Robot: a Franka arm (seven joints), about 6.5 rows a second.
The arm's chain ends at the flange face. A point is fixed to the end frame.
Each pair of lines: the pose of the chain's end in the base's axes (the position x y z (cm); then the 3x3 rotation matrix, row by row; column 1 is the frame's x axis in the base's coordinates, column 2 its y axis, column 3 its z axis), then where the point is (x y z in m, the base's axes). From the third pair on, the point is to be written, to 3 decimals.
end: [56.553 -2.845 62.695], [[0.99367 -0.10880 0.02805], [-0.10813 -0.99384 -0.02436], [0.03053 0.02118 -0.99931]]
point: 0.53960 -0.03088 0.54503
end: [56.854 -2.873 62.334], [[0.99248 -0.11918 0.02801], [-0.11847 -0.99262 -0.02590], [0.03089 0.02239 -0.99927]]
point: 0.54261 -0.03099 0.54141
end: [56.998 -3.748 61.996], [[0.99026 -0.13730 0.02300], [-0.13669 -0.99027 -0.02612], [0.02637 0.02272 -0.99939]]
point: 0.544 -0.039 0.538
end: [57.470 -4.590 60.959], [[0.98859 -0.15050 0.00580], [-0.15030 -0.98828 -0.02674], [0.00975 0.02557 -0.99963]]
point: 0.547 -0.047 0.528
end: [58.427 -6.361 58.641], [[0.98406 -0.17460 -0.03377], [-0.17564 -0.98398 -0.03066], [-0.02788 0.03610 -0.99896]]
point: 0.553 -0.065 0.506
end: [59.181 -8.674 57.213], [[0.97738 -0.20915 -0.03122], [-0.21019 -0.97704 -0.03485], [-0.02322 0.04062 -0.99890]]
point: 0.561 -0.087 0.492
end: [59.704 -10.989 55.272], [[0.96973 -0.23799 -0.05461], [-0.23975 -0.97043 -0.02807], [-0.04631 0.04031 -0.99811]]
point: 0.565 -0.109 0.473
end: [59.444 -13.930 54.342], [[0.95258 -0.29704 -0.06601], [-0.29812 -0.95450 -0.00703], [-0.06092 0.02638 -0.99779]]
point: 0.561 -0.135 0.464
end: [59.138 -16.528 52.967], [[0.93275 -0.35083 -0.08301], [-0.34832 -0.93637 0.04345], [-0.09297 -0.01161 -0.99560]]
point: 0.557 -0.155 0.451
